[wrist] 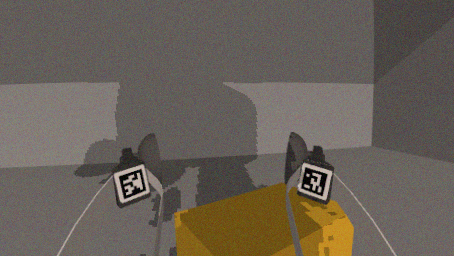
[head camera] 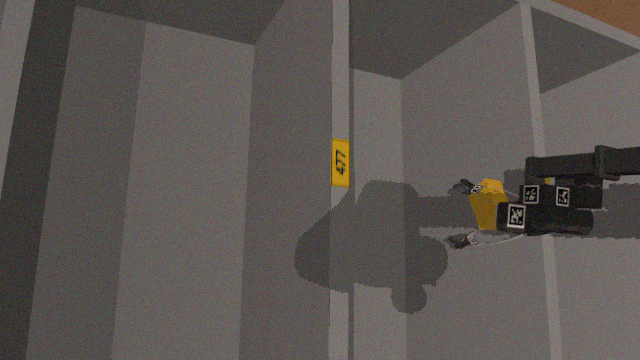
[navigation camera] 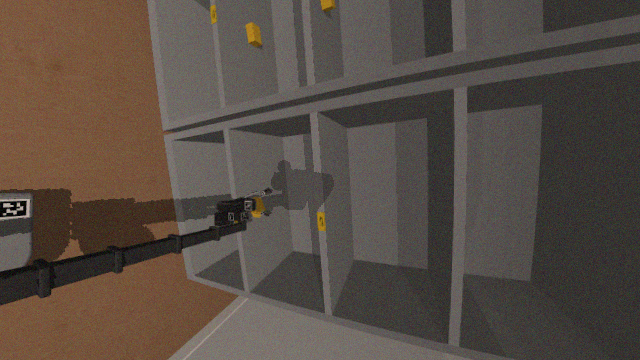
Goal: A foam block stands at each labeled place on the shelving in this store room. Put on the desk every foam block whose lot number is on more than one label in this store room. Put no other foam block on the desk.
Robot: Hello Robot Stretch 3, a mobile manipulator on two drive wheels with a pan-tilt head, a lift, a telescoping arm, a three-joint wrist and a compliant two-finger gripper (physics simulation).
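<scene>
My gripper is open inside a shelf compartment. A yellow foam block stands there. In the wrist view it is low in the frame, below the fingertips and right of centre, its lower part cut off; the right finger overlaps it. It is not gripped. In the head view a yellow label reading 477 is on a board edge left of the gripper; it also shows in the navigation view. A yellow sliver behind the wrist is mostly hidden. The desk is not recognisable in these views.
Grey dividers bound the compartments around the gripper. Beyond the double board in the navigation view are two more yellow blocks and an unreadable label. The arm crosses over the brown floor.
</scene>
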